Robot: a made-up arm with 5 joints.
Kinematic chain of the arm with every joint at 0, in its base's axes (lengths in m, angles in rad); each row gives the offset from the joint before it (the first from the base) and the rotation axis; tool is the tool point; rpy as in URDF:
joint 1: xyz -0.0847 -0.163 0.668 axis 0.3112 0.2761 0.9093
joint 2: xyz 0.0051 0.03 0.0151 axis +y
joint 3: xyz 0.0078 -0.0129 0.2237 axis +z
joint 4: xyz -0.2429 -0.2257 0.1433 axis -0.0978 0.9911 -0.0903
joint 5: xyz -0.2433 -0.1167 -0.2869 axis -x
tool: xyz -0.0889 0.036 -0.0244 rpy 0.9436 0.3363 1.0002
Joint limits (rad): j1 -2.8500..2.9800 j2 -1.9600..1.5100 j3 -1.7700..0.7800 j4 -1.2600..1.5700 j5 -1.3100..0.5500
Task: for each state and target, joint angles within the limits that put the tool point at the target. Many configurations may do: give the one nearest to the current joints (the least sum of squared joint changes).
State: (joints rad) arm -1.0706 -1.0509 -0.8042 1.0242 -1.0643
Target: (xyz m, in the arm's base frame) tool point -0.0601 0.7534 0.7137
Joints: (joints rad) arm -1.1002 -0.5147 -1.2671 1.4977 -0.7598
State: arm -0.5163 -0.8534 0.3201 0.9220 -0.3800
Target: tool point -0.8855 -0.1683 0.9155
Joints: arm -0.6113 -0.1898 0.3286 0.8358 -0.4654
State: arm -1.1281 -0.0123 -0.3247 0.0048 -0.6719
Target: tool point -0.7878 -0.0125 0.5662
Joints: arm -0.7395 -0.3104 0.0622 0.3336 -0.6522
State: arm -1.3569 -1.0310 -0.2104 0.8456 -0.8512
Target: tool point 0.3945 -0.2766 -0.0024
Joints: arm -2.0652 -1.3614 -0.9764 0.7978 -0.7905
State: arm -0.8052 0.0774 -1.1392 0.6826 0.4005
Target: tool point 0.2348 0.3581 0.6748
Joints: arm -1.2324 0.6448 -1.4625 -0.1815 0.2840
